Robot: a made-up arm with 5 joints.
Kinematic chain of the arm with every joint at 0, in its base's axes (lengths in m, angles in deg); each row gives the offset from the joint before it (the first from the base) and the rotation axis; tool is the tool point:
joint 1: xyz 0 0 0.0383 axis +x
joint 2: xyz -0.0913 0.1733 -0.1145 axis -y
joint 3: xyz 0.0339 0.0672 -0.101 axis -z
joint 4: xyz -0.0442 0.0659 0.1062 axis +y
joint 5: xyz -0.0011 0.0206 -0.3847 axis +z
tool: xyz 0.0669 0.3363 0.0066
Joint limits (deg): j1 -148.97..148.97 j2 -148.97..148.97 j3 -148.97..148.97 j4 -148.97..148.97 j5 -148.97..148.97
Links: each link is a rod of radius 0.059 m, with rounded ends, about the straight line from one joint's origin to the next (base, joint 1, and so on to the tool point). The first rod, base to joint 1, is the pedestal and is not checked.
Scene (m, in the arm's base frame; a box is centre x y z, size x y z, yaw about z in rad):
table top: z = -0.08
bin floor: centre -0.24 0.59 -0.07 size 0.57 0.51 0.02 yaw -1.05
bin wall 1: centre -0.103 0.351 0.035 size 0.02 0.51 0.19 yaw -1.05
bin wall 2: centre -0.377 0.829 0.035 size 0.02 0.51 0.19 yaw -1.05
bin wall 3: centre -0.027 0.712 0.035 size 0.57 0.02 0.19 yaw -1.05
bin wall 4: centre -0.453 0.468 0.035 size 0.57 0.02 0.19 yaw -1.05
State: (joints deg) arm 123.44 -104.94 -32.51 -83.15 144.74
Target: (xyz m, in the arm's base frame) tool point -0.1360 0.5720 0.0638
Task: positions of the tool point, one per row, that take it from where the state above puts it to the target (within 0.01 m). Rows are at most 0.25 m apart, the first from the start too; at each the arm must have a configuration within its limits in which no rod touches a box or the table.
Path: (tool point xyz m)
1: -0.3725 0.3840 0.4202
2: -0.2591 0.5279 0.2646
3: -0.1359 0.5720 0.0638

